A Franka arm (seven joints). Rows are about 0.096 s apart.
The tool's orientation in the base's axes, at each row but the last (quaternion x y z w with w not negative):
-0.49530 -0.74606 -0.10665 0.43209
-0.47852 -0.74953 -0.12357 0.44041
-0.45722 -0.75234 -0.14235 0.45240
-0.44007 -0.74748 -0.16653 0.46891
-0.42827 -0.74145 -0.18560 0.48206
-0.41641 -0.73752 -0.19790 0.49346
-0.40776 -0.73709 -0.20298 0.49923
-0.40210 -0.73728 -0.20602 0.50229
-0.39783 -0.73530 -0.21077 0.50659
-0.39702 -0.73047 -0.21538 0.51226
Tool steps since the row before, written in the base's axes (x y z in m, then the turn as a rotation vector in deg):
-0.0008 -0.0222 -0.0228 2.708 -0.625 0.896
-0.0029 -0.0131 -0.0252 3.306 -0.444 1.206
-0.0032 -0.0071 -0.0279 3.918 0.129 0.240
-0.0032 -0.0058 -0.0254 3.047 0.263 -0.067
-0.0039 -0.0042 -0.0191 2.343 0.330 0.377
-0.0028 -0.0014 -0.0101 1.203 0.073 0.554
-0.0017 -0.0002 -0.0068 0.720 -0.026 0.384
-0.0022 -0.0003 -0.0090 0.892 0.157 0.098
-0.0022 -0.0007 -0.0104 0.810 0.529 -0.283
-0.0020 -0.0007 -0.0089 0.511 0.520 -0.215
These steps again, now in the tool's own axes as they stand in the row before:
-0.0314 -0.0053 0.0012 -0.100 1.706 -2.368
-0.0271 -0.0031 0.0083 0.159 2.219 -2.762
-0.0260 -0.0009 0.0127 -0.409 3.222 -2.208
-0.0239 -0.0017 0.0108 -0.452 2.638 -1.482
-0.0179 -0.0029 0.0082 0.085 2.042 -1.251
-0.0091 -0.0019 0.0050 0.325 0.950 -0.867
-0.0059 -0.0007 0.0037 0.214 0.522 -0.590
-0.0079 -0.0010 0.0047 -0.004 0.797 -0.442
-0.0094 -0.0012 0.0049 -0.200 0.988 0.022
-0.0081 -0.0012 0.0041 -0.093 0.737 0.162

